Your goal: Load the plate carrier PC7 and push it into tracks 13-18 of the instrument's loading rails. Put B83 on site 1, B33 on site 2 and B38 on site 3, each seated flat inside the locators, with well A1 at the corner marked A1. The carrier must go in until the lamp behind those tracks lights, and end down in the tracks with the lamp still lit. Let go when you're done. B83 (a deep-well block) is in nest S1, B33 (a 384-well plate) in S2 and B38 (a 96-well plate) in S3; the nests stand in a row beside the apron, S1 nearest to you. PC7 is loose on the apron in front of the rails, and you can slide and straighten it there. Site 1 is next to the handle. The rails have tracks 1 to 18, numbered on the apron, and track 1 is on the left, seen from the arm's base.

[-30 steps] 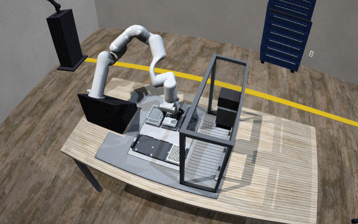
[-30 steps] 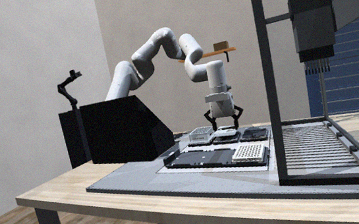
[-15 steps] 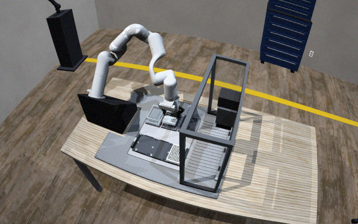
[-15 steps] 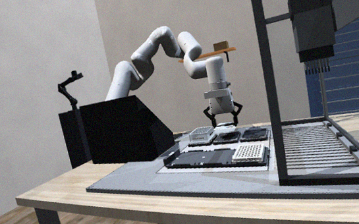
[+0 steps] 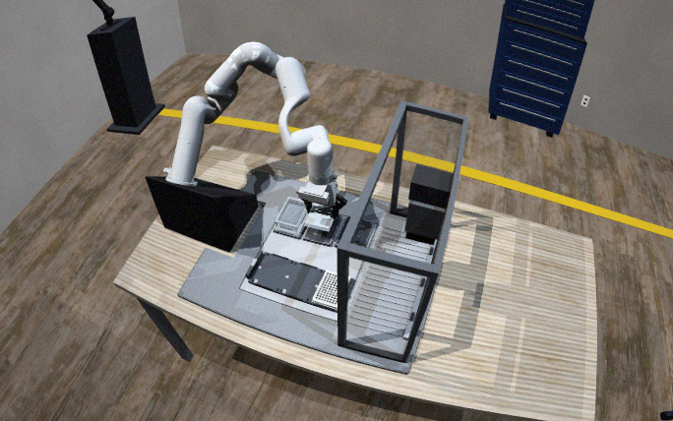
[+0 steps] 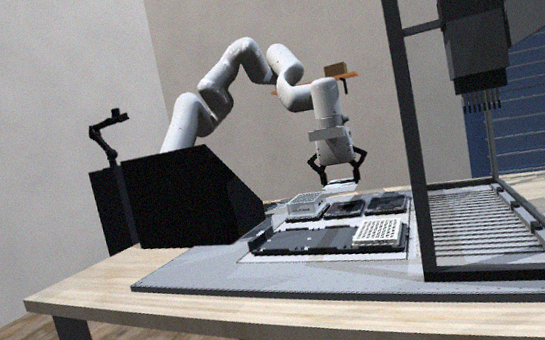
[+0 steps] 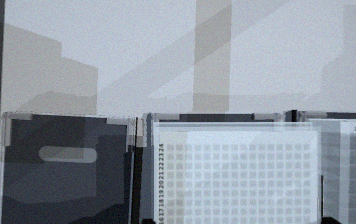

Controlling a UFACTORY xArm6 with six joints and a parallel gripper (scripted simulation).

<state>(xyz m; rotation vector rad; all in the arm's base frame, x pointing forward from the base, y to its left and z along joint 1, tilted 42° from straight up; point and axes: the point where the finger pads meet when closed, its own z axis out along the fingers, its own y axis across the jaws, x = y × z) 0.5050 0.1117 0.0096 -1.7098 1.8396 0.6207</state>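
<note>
The dark carrier PC7 lies 1 cm behind my hand, 24 cm to the right of it and 7 cm below it. Round my hand: nest s2 (8 cm below); then deep-well block B83 (11 cm behind, 6 cm below); then nest s3 (11 cm ahead, 8 cm below).
</note>
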